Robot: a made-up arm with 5 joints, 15 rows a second.
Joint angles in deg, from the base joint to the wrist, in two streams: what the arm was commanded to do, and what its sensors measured. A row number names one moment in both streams.
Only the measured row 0 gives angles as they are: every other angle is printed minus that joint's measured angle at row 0.
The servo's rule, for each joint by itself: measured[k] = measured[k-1] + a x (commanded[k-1-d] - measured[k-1]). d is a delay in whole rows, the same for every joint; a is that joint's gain. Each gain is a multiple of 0.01, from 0.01 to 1. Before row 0 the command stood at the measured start. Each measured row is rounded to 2 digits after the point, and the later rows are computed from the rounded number. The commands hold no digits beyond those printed.
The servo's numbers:
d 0
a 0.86 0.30 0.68 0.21 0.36
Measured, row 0: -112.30, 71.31, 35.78, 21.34, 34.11
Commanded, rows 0 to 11: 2.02, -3.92, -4.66, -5.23, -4.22; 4.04, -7.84, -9.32, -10.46, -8.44; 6.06, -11.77, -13.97, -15.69, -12.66; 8.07, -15.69, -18.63, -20.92, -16.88; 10.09, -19.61, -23.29, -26.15, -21.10; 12.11, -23.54, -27.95, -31.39, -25.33; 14.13, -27.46, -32.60, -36.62, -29.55; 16.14, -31.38, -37.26, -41.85, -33.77; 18.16, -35.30, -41.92, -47.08, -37.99; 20.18, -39.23, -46.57, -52.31, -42.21; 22.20, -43.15, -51.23, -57.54, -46.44; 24.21, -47.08, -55.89, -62.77, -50.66
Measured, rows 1 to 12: 1.74, -1.18, -3.17, -1.10, -1.52; 3.72, -3.18, -7.35, -3.07, -4.01; 5.73, -5.76, -11.85, -5.72, -7.12; 7.74, -8.74, -16.46, -8.91, -10.63; 9.76, -12.00, -21.10, -12.53, -14.40; 11.78, -15.46, -25.76, -16.49, -18.33; 13.80, -19.06, -30.41, -20.72, -22.37; 15.81, -22.76, -35.07, -25.16, -26.47; 17.83, -26.52, -39.73, -29.76, -30.62; 19.85, -30.33, -44.38, -34.50, -34.79; 21.87, -34.18, -49.04, -39.34, -38.98; 23.88, -38.05, -53.70, -44.26, -43.18
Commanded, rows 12 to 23: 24.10, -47.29, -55.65, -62.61, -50.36; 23.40, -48.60, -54.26, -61.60, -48.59; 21.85, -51.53, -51.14, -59.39, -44.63; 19.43, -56.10, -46.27, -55.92, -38.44; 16.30, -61.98, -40.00, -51.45, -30.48; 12.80, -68.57, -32.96, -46.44, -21.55; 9.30, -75.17, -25.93, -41.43, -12.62; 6.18, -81.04, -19.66, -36.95, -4.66; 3.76, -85.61, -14.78, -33.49, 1.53; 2.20, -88.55, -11.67, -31.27, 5.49; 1.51, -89.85, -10.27, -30.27, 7.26; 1.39, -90.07, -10.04, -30.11, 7.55
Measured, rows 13 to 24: 24.07, -40.82, -55.03, -48.11, -45.76; 23.49, -43.15, -54.51, -50.94, -46.78; 22.08, -45.66, -52.22, -52.71, -46.01; 19.80, -48.79, -48.17, -53.38, -43.28; 16.79, -52.75, -42.61, -52.97, -38.67; 13.36, -57.50, -36.05, -51.60, -32.51; 9.87, -62.80, -29.17, -49.46, -25.35; 6.70, -68.27, -22.70, -46.83, -17.90; 4.17, -73.47, -17.31, -44.03, -10.91; 2.48, -77.99, -13.47, -41.35, -5.01; 1.65, -81.55, -11.29, -39.02, -0.59; 1.43, -84.11, -10.44, -37.15, 2.34
